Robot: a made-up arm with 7 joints. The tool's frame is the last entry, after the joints.
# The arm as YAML. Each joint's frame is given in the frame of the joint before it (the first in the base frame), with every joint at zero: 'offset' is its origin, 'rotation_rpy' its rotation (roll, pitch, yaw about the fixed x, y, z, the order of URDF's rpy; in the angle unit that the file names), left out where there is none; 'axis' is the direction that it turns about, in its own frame. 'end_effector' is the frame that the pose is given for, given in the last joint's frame.
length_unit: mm
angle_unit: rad
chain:
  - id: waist
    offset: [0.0, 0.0, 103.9]
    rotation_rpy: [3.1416, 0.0, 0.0]
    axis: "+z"
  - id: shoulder
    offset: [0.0, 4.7, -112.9]
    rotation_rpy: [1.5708, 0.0, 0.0]
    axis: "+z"
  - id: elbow
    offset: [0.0, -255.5, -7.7]
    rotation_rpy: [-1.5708, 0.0, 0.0]
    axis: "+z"
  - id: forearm
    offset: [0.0, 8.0, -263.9]
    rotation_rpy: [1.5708, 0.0, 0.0]
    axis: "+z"
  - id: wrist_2
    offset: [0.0, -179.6, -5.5]
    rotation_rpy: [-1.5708, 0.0, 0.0]
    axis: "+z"
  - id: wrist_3
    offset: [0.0, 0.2, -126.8]
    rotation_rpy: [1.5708, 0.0, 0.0]
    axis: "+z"
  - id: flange
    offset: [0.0, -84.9, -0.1]
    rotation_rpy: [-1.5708, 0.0, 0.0]
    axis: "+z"
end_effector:
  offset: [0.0, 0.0, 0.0]
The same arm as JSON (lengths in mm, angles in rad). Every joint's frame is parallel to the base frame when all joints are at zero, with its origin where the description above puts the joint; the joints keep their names.
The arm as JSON. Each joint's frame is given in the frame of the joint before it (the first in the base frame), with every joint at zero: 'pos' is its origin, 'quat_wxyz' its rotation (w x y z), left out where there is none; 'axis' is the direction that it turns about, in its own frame. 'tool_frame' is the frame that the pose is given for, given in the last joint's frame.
{
  "length_unit": "mm",
  "angle_unit": "rad",
  "joints": [
    {
      "joint": "waist",
      "pos": [
        0.0,
        0.0,
        103.9
      ],
      "axis": "-z"
    },
    {
      "joint": "shoulder",
      "pos": [
        0.0,
        -4.7,
        112.9
      ],
      "axis": "+y"
    },
    {
      "joint": "elbow",
      "pos": [
        0.0,
        -7.7,
        255.5
      ],
      "axis": "-z"
    },
    {
      "joint": "forearm",
      "pos": [
        0.0,
        -8.0,
        263.9
      ],
      "axis": "+y"
    },
    {
      "joint": "wrist_2",
      "pos": [
        0.0,
        -5.5,
        179.6
      ],
      "axis": "-z"
    },
    {
      "joint": "wrist_3",
      "pos": [
        0.0,
        -0.2,
        126.8
      ],
      "axis": "+y"
    },
    {
      "joint": "flange",
      "pos": [
        0.0,
        -0.1,
        84.9
      ],
      "axis": "-z"
    }
  ],
  "tool_frame": {
    "pos": [
      0.0,
      0.0,
      0.0
    ],
    "quat_wxyz": [
      0.000004,
      -0.999995,
      0.0,
      0.0
    ]
  }
}

